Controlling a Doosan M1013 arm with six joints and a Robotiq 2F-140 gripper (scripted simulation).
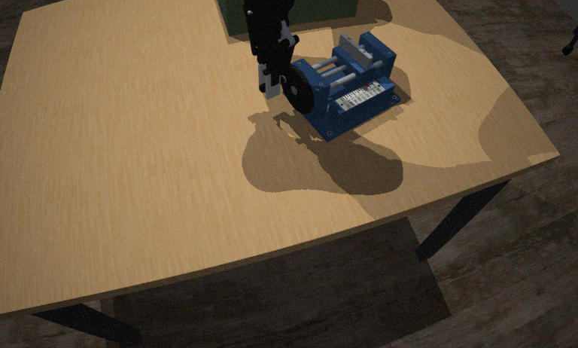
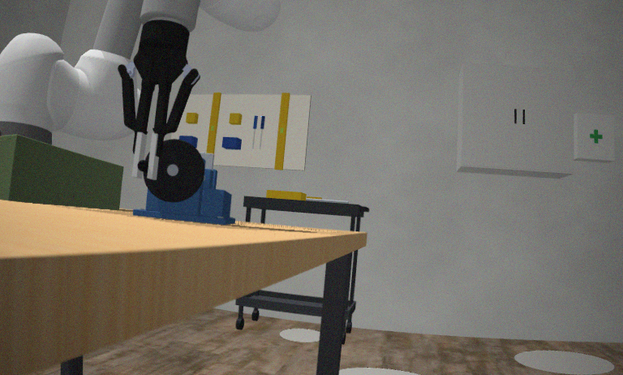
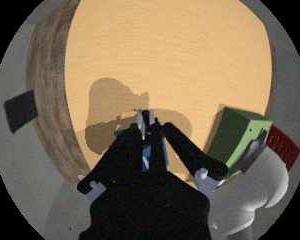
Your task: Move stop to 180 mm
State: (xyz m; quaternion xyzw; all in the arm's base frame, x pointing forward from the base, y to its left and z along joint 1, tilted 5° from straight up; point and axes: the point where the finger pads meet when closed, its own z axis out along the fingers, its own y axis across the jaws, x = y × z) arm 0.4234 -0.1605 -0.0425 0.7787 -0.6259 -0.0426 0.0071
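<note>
My hand is 20 mm to the right of the handwheel and 20 mm above it. From my hand the other things lie so: stop plate: 10 mm ahead, 180 mm to the left.
</note>
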